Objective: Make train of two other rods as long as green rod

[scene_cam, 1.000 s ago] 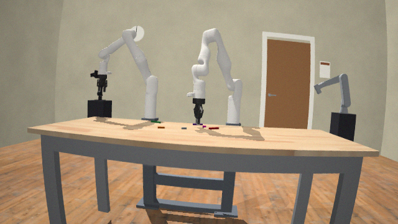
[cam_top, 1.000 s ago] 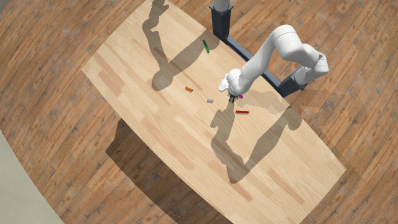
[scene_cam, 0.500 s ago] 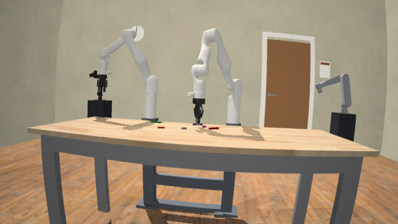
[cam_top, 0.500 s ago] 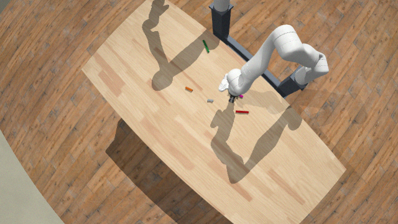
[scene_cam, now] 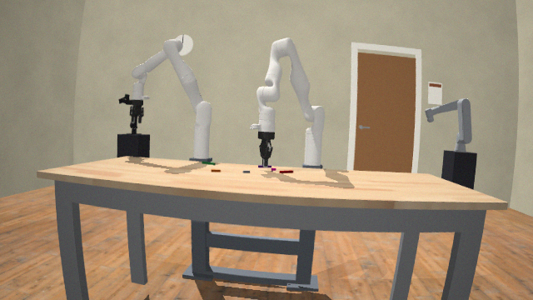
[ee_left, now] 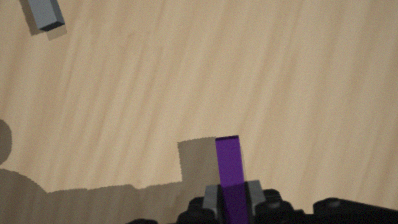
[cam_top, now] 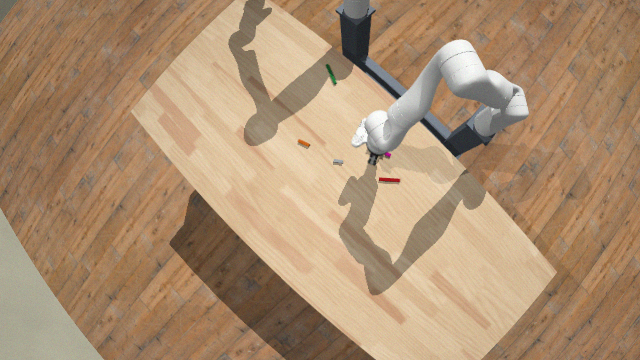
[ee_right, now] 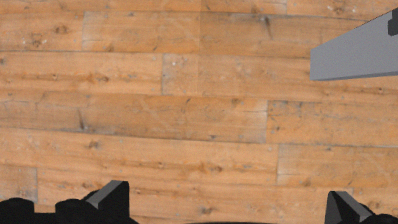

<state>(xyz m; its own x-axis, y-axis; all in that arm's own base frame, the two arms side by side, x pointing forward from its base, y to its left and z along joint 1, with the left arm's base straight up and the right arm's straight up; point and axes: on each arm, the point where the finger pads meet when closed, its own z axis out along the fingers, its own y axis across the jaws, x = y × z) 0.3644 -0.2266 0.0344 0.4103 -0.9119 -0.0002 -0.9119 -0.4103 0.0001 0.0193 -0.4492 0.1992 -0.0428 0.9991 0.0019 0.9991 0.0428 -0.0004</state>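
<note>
My left hand is 4 cm to the right of the magenta rod, 3 cm above it and 2 cm past it. The rest, counted from my left hand: purple rod 2 cm below; then red rod 10 cm to the left, 4 cm ahead, 3 cm below; then grey rod 11 cm ahead, 6 cm to the right, 3 cm below.
</note>
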